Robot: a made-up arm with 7 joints. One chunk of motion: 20 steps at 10 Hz.
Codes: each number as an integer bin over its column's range. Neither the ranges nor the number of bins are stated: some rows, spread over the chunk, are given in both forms.
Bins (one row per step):
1: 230 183 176 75 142 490 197
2: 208 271 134 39 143 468 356
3: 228 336 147 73 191 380 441
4: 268 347 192 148 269 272 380
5: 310 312 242 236 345 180 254
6: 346 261 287 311 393 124 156
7: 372 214 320 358 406 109 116
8: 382 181 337 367 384 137 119
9: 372 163 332 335 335 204 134
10: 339 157 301 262 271 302 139
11: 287 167 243 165 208 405 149
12: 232 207 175 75 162 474 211
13: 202 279 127 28 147 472 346
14: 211 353 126 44 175 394 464
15: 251 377 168 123 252 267 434
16: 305 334 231 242 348 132 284
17: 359 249 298 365 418 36 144
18: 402 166 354 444 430 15 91
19: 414 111 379 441 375 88 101
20: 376 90 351 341 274 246 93
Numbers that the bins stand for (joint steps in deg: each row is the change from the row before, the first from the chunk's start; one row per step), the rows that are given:
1: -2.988 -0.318 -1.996 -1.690 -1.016 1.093 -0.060
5: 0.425 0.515 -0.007 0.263 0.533 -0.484 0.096
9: 3.070 -0.447 2.705 1.465 0.457 -0.362 -0.233
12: -2.903 -0.163 -2.026 -1.690 -0.864 1.012 -0.022
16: 0.212 0.657 -0.338 0.336 0.556 -0.728 0.178
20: 3.241 -0.919 3.278 1.537 -0.009 -0.148 -0.345
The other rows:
2: -3.926 0.250 -3.262 -2.127 -1.009 0.981 0.375
3: -3.073 0.670 -2.870 -1.714 -0.642 0.533 0.608
4: -1.367 0.741 -1.514 -0.804 -0.047 -0.016 0.441
6: 1.961 0.186 1.349 1.173 0.899 -0.769 -0.173
7: 3.070 -0.118 2.344 1.744 0.999 -0.845 -0.282
8: 3.497 -0.331 2.856 1.853 0.831 -0.703 -0.274
10: 1.662 -0.486 1.771 0.579 -0.032 0.137 -0.219
11: -0.556 -0.422 0.023 -0.598 -0.513 0.661 -0.192
13: -4.182 0.302 -3.473 -2.260 -0.978 1.002 0.348
14: -3.798 0.780 -3.503 -2.066 -0.764 0.605 0.671
15: -2.092 0.935 -2.237 -1.108 -0.177 -0.041 0.589
17: 2.515 0.108 1.681 1.829 1.090 -1.217 -0.205
18: 4.350 -0.428 3.368 2.787 1.182 -1.324 -0.351
19: 4.862 -0.783 4.122 2.751 0.762 -0.952 -0.323

